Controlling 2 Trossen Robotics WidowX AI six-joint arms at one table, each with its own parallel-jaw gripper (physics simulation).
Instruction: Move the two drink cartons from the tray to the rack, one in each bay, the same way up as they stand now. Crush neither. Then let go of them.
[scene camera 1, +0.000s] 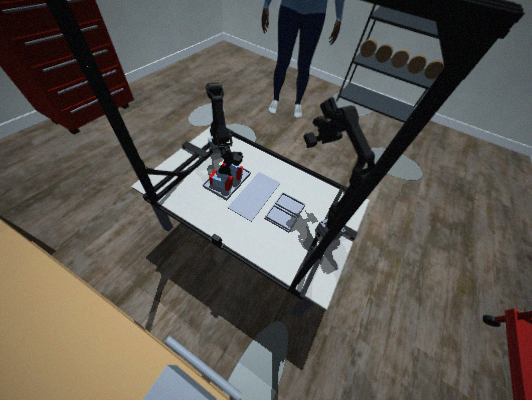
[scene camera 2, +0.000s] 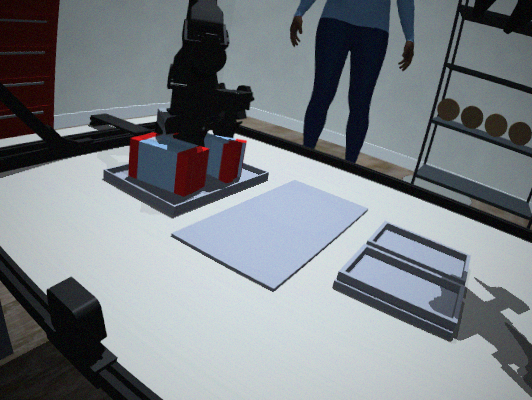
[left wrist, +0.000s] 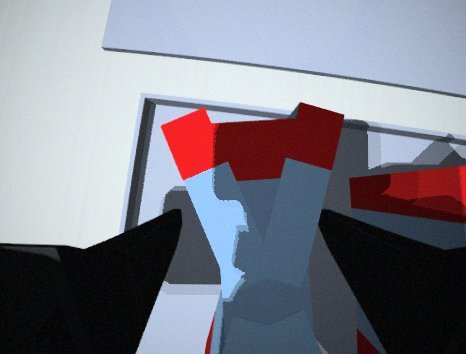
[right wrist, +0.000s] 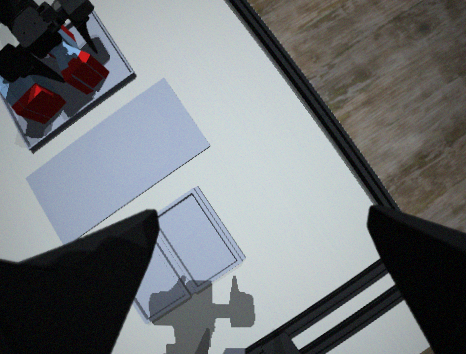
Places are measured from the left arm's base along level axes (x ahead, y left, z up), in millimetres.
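Pixels of known places: left gripper, fingertip midpoint: (scene camera 1: 234, 173) (scene camera 2: 216, 164) (left wrist: 250, 216); right gripper, fingertip midpoint: (scene camera 1: 314, 145) (scene camera 2: 490, 25) (right wrist: 262, 218); left arm's base at its link origin: (scene camera 2: 181, 113).
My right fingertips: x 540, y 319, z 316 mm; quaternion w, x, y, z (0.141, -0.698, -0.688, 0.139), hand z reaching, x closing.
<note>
For each thing: its middle in the pictures, then the offset to it from my right fingertips. "*": a spot on its surface instead. Level surfaces: height alone.
- shallow tray at the middle of its body: (left wrist: 319, 250) (scene camera 2: 189, 174) (right wrist: 61, 78) (scene camera 1: 227, 178) 365 mm right, 248 mm back, 364 mm down
- front carton at the middle of its body: (left wrist: 448, 287) (scene camera 2: 167, 162) (right wrist: 26, 86) (scene camera 1: 221, 180) 415 mm right, 223 mm back, 332 mm down
- back carton at the middle of its body: (left wrist: 254, 263) (scene camera 2: 207, 153) (right wrist: 69, 55) (scene camera 1: 231, 170) 327 mm right, 275 mm back, 332 mm down
- two-bay rack at the middle of its body: (scene camera 2: 412, 268) (right wrist: 170, 256) (scene camera 1: 285, 210) 146 mm right, 98 mm ahead, 362 mm down
- flat pale mat at its surface level: 368 mm down
- black block at a spot on its surface: (scene camera 2: 77, 315) (scene camera 1: 218, 241) * 566 mm right, 146 mm ahead, 321 mm down
Two blue-grey cartons with red ends stand in the shallow tray (scene camera 1: 227, 197) (scene camera 2: 140, 196) (left wrist: 139, 165) (right wrist: 83, 113). The front carton (scene camera 1: 220, 184) (scene camera 2: 155, 162) (left wrist: 410, 192) (right wrist: 40, 105) is beside the back carton (scene camera 1: 239, 173) (scene camera 2: 230, 162) (left wrist: 257, 150) (right wrist: 85, 75). My left gripper (scene camera 1: 229, 167) (left wrist: 250, 216) (right wrist: 80, 67) is open, its fingers on either side of the back carton, with gaps on both sides. That carton's outline narrows between the fingers in the left wrist view. The two-bay rack (scene camera 1: 285, 206) (scene camera 2: 395, 307) (right wrist: 220, 222) holds no carton. My right gripper (scene camera 1: 311, 140) (right wrist: 262, 218) is open and empty, high above the table's right side.
A flat pale mat (scene camera 1: 255, 196) (scene camera 2: 275, 235) (left wrist: 280, 30) (right wrist: 120, 150) lies between tray and rack. Dark frame rails (scene camera 2: 320, 150) (right wrist: 320, 110) edge the table. A black block (scene camera 1: 216, 240) (scene camera 2: 77, 315) sits on the front rail. A person (scene camera 1: 295, 45) (scene camera 2: 352, 65) stands behind the table.
</note>
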